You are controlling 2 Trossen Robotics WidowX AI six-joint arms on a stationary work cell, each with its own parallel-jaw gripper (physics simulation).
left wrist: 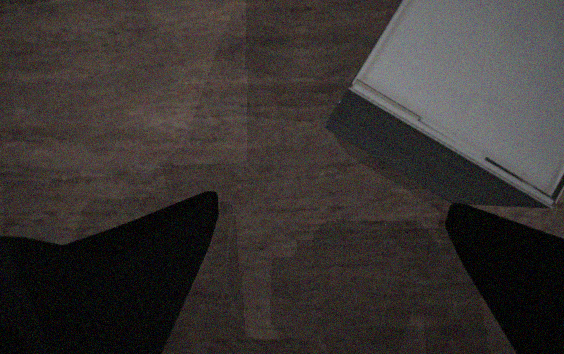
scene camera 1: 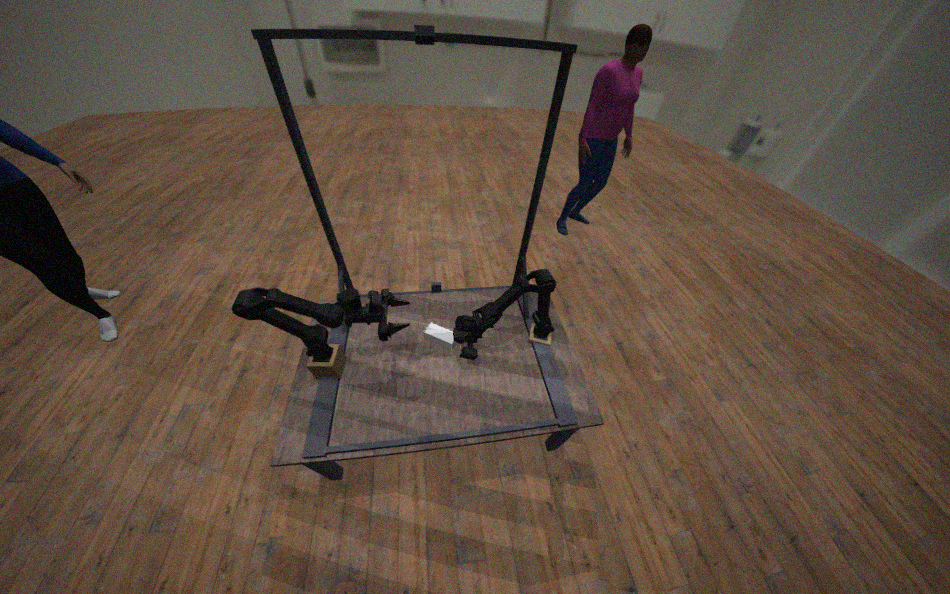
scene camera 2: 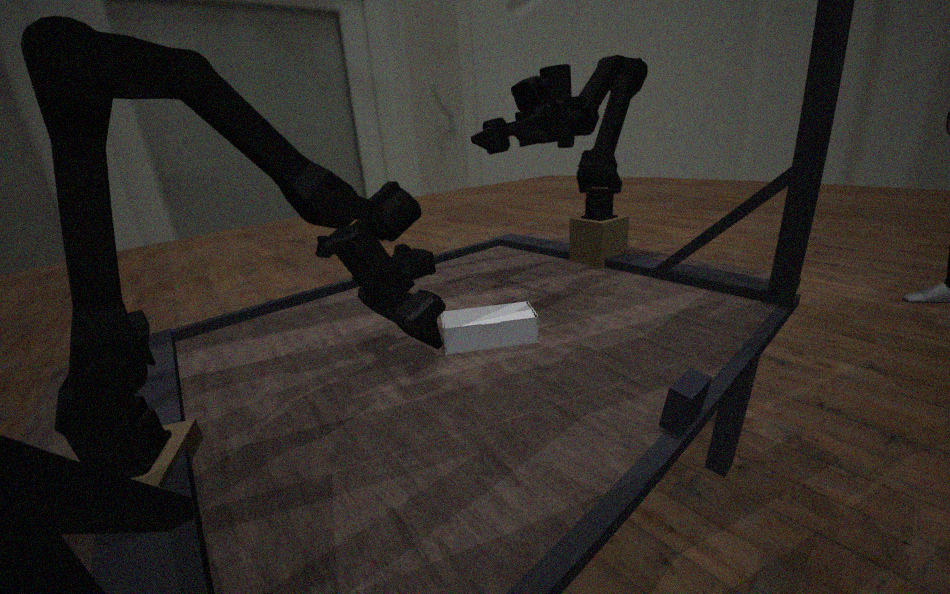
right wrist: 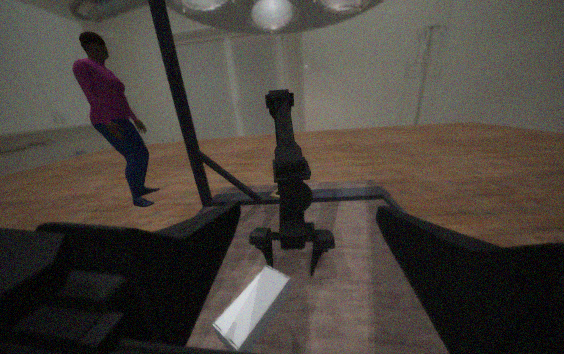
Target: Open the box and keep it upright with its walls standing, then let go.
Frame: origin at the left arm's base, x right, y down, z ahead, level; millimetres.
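Where they show: left gripper, fingertip midpoint: point(left wrist: 330, 208) point(scene camera 1: 459, 347) point(scene camera 2: 425, 337) point(right wrist: 291, 274); right gripper, fingertip midpoint: point(scene camera 1: 409, 313) point(scene camera 2: 488, 135) point(right wrist: 308, 210); left arm's base, origin of the base link: point(scene camera 1: 540, 333) point(scene camera 2: 128, 458); right arm's base, origin of the base link: point(scene camera 1: 323, 354) point(scene camera 2: 599, 217).
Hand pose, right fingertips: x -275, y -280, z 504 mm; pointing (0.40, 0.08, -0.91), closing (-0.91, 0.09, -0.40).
Observation:
Things, the pixels of their top centre, and the offset from my right fingertips. Level surfaces: height alone.
- white oblong box, middle of its top: point(scene camera 2: 487, 313) point(right wrist: 254, 298) point(scene camera 1: 441, 332) dx +129, dy +262, dz -63 mm
- table, its level: dy +307 mm
- small dark block, middle of its top: point(scene camera 2: 689, 380) point(scene camera 1: 436, 283) dx +404, dy +250, dz +62 mm
A white oblong box point(scene camera 1: 439, 334) point(scene camera 2: 490, 334) point(left wrist: 465, 85) point(right wrist: 252, 307) stands upright on the table, its lid lying closed over the top. In the left wrist view its near end shows two slots along the lid's edge. My left gripper point(scene camera 2: 439, 343) point(left wrist: 330, 208) point(right wrist: 291, 274) is open and points down at that end of the box. In the left wrist view one fingertip appears right at the lower edge of the end wall; whether it touches is unclear. My right gripper point(scene camera 1: 408, 314) point(scene camera 2: 473, 138) is open and empty, raised well above the table away from the box.
A dark metal frame point(scene camera 1: 413, 36) rises over the back of the table point(scene camera 1: 448, 399). A small dark block point(scene camera 1: 436, 287) point(scene camera 2: 686, 400) sits on the table's rim. A person in a magenta top point(scene camera 1: 610, 101) point(right wrist: 102, 92) stands beyond the table.

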